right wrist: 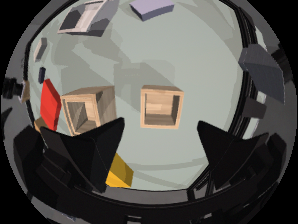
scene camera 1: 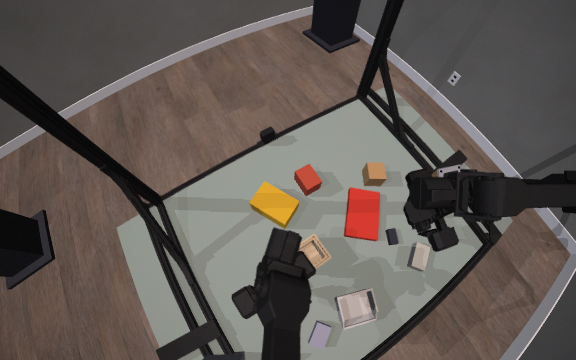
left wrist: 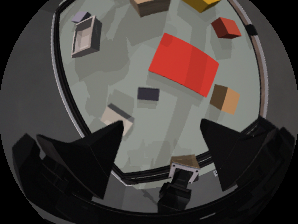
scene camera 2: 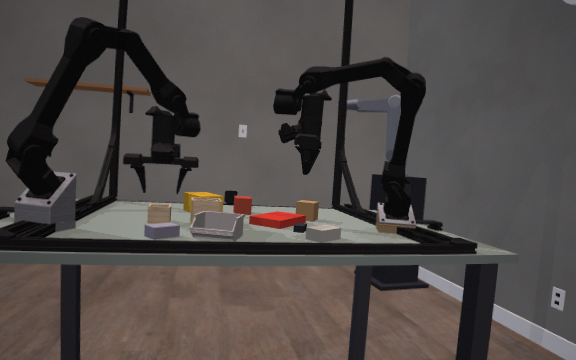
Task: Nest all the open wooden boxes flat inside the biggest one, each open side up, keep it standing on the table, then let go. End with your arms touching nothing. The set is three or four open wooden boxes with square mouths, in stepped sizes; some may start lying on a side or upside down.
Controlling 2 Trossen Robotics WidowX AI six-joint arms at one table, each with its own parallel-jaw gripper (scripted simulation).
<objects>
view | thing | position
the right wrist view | right gripper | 162, 123
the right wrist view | small wooden box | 160, 108
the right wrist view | red slab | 50, 107
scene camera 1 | left gripper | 413, 218
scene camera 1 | right gripper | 275, 283
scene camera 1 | grey bin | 360, 309
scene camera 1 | red slab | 362, 216
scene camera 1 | yellow block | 277, 206
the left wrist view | left gripper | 163, 124
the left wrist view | grey bin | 81, 36
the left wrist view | red slab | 179, 61
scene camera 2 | left gripper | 306, 174
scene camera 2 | right gripper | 160, 193
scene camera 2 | red slab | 279, 220
</objects>
